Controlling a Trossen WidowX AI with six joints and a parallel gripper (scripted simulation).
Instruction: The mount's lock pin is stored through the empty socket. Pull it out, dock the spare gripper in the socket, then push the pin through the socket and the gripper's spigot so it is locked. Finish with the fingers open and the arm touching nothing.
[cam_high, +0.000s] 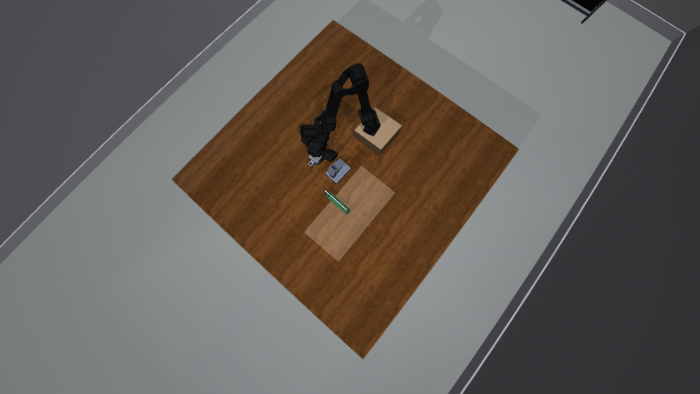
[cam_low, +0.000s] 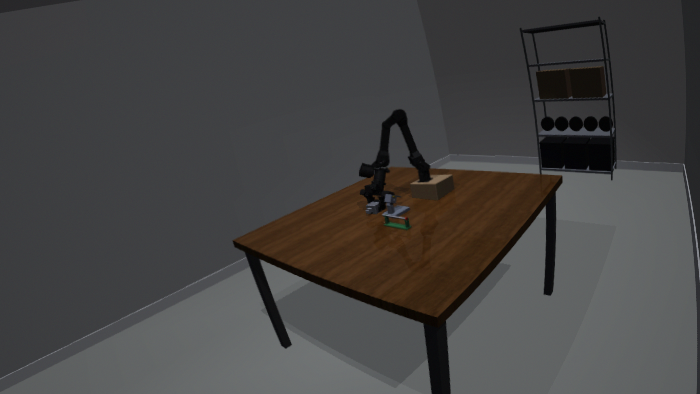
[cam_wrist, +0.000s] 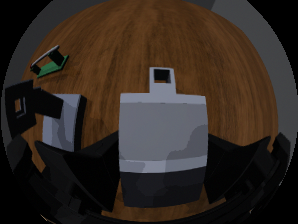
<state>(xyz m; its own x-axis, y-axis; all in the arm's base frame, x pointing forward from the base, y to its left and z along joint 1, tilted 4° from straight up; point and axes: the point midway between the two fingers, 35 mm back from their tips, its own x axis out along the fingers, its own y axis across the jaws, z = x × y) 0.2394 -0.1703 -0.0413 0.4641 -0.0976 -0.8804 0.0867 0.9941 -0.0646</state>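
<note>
The grey mount is 13 cm to the left of my gripper tip, 4 cm above it and 1 cm ahead of it. From my gripper tip the other things lie so: green rack: 22 cm to the left, 14 cm ahead, 2 cm above; then spare gripper: 1 cm above.
</note>
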